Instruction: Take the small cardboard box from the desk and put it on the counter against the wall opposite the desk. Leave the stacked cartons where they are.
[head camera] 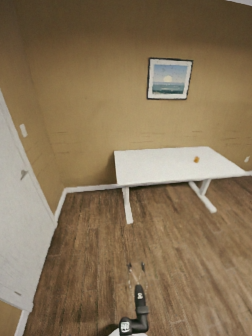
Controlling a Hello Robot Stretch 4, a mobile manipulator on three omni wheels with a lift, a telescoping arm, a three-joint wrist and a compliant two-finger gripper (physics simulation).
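Frame: origin at the robot's base, x left, y back, z up, level; centimetres.
Seen in the pictures: hand, its tool point: [136, 264].
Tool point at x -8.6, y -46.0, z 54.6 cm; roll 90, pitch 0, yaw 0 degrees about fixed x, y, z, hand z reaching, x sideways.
Observation:
Offsets run from my tool point to a thing's top centre. Level surfaces: height alone.
A white desk @[dz +14.6 cm] [160, 167] stands against the tan wall, right of the middle. A small orange-brown object @[dy -105.9, dx -90.9, dz +19.6 cm] [196, 159], which looks like the small cardboard box, sits on the right part of its top. My gripper [136, 265] is low in the view, over the wooden floor and well in front of the desk. Its two fingers stand apart with floor showing between them, and it is open and empty. The counter and the stacked cartons do not show in this view.
A white door [22, 210] with a handle is on the left, beside a light switch @[dy -89.7, dx +98.9, dz +70.3 cm] [23, 130]. A framed sea picture [150, 80] hangs above the desk. White desk legs [128, 205] reach down to the wooden floor @[dz -57.4 cm] [90, 250].

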